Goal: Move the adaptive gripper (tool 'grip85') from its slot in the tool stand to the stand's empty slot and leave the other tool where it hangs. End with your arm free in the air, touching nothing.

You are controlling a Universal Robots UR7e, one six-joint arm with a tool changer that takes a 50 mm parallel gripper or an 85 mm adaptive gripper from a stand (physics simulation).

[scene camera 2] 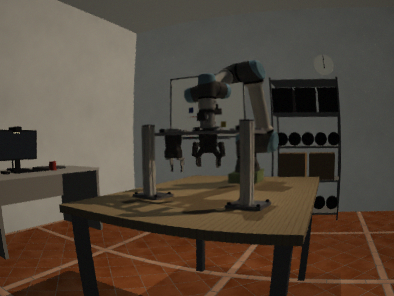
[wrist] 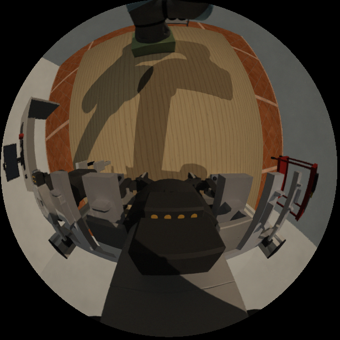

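Note:
The adaptive gripper is below the arm's wrist, at the middle of the stand's rail. Its fingers are spread apart, open and empty, pointing down well above the table. In the wrist view its dark body lies between two light grey holder plates of the tool stand. The frames do not show clearly whether it rests in the holder. The parallel gripper hangs at the left part of the rail; it also shows at the left in the wrist view. The right part of the rail is partly hidden by the front post in the scene view.
The stand's left post rises from the wooden table. The arm's green base block is at the far side. A desk with a monitor stands left; a shelf rack stands behind.

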